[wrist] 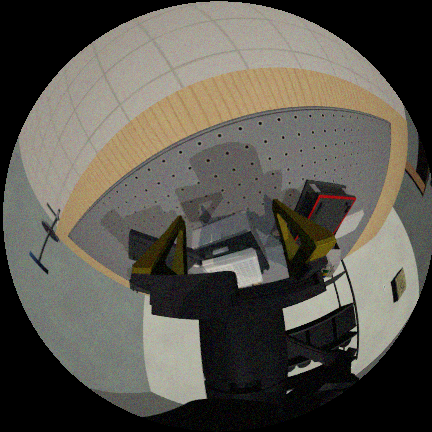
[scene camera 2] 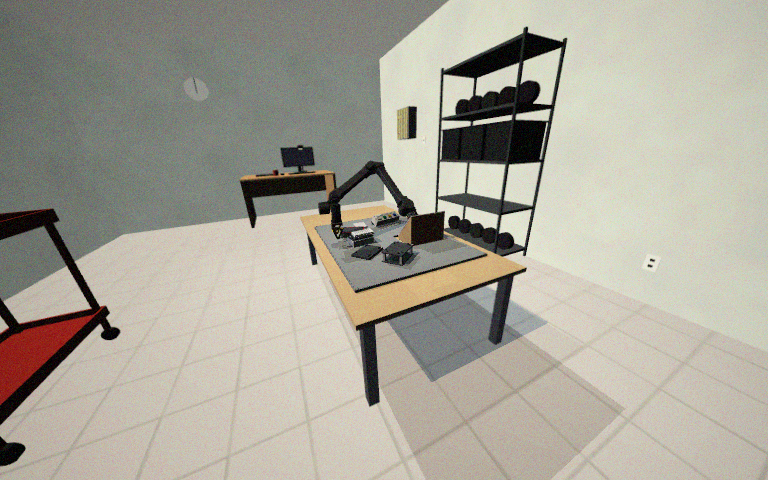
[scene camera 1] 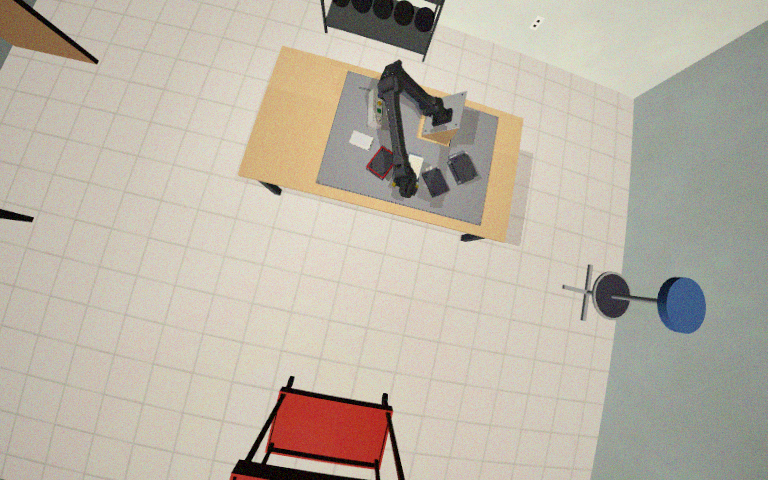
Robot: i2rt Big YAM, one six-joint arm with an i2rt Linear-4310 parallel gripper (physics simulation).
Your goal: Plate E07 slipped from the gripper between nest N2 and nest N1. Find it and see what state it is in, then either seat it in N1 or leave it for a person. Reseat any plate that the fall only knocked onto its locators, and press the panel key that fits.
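Places are measured from the arm's base along level axes (x back, y right, z up), in centimetres.
Where they show: gripper, fingertip midpoint: point(wrist: 227, 210) point(scene camera 2: 337, 236); arm's base at its link origin: point(scene camera 2: 415, 223) point(scene camera 1: 442, 118).
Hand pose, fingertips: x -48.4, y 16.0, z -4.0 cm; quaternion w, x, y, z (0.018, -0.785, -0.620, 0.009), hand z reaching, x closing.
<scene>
Things, the pixels of their centre, and the offset from my fingertips. "spot": a spot on its surface instead. Level surfaces: height alone.
- white plate with many wells, body centre: point(wrist: 237, 275) point(scene camera 1: 413, 166) point(scene camera 2: 362, 232) dx +15.3, dy -4.0, dz +1.1 cm
- dark middle nest at a spot on its surface: point(wrist: 261, 251) spot: dx +12.1, dy +1.5, dz -0.8 cm
- low dark nest at the middle of its body: point(wrist: 160, 256) point(scene camera 2: 367, 251) point(scene camera 1: 435, 182) dx +11.3, dy -20.5, dz -5.1 cm
- raised dark nest at the middle of its body: point(scene camera 2: 398, 252) point(scene camera 1: 462, 168) dx +23.1, dy -35.5, dz -2.7 cm
- key panel at the middle of its body: point(wrist: 327, 264) point(scene camera 1: 375, 109) point(scene camera 2: 385, 218) dx +47.5, dy +25.1, dz -2.0 cm
- red-rimmed dark tray at the middle of its body: point(wrist: 318, 222) point(scene camera 1: 382, 163) point(scene camera 2: 352, 231) dx +14.9, dy +14.5, dz -3.9 cm
- flat white piece at the middle of its body: point(wrist: 347, 224) point(scene camera 1: 361, 140) dx +27.1, dy +29.8, dz -5.4 cm
- grey mat at its surface level: dz -6.1 cm
- wooden table at its surface level: dz -7.4 cm
My gripper point(scene camera 1: 405, 189) point(scene camera 2: 338, 230) point(wrist: 227, 210) is open and empty, low over the mat's front part beside the middle nest. A white plate with many wells point(scene camera 1: 415, 164) point(wrist: 237, 266) sits on the dark middle nest point(wrist: 262, 250); the arm partly hides it in scene camera 1. A pale grey, translucent block shape point(wrist: 225, 228) shows at the nest's near side, between the fingers. A low dark nest point(scene camera 1: 434, 181) point(scene camera 2: 367, 251) and a raised dark nest point(scene camera 1: 462, 168) point(scene camera 2: 398, 249) stand to one side. The key panel point(scene camera 1: 378, 110) point(scene camera 2: 386, 218) stands behind. No plate label is readable.
A red-rimmed dark tray point(scene camera 1: 380, 162) point(wrist: 331, 215) and a flat white piece point(scene camera 1: 360, 139) lie on the grey mat point(scene camera 1: 339, 152). A tilted panel on a wooden block point(scene camera 1: 441, 136) point(scene camera 2: 427, 227) stands near the arm base. The wooden table point(scene camera 1: 283, 124) has a shelf rack point(scene camera 2: 509, 50) behind it.
</scene>
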